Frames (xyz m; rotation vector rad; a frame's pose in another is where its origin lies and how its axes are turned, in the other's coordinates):
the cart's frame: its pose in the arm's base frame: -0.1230 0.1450 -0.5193 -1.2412 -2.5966 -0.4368
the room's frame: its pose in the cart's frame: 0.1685 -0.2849 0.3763 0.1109 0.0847 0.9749
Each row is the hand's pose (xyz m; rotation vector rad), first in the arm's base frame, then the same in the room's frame.
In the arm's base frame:
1: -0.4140 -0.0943 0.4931 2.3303 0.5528 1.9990
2: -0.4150 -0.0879 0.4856 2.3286 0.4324 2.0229
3: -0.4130 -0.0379 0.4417 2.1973 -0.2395 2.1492
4: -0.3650 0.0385 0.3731 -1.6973 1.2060 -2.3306
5: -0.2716 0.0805 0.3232 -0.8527 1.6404 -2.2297
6: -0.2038 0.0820 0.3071 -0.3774 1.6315 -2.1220
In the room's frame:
1: 0.1953 -0.2784 -1.3520 -1.2134 0.9191 0.3381
2: 0.1981 -0.2784 -1.3425 -1.2438 0.9585 0.4037
3: 0.2280 -0.2737 -1.2832 -1.4262 1.2093 0.7536
4: 0.2871 -0.2243 -1.2001 -1.5761 1.7751 1.2270
5: 0.3361 -0.1311 -1.1566 1.3699 -2.3911 -1.3420
6: 0.3528 -0.0635 -1.1549 0.9738 -2.4397 -1.0645

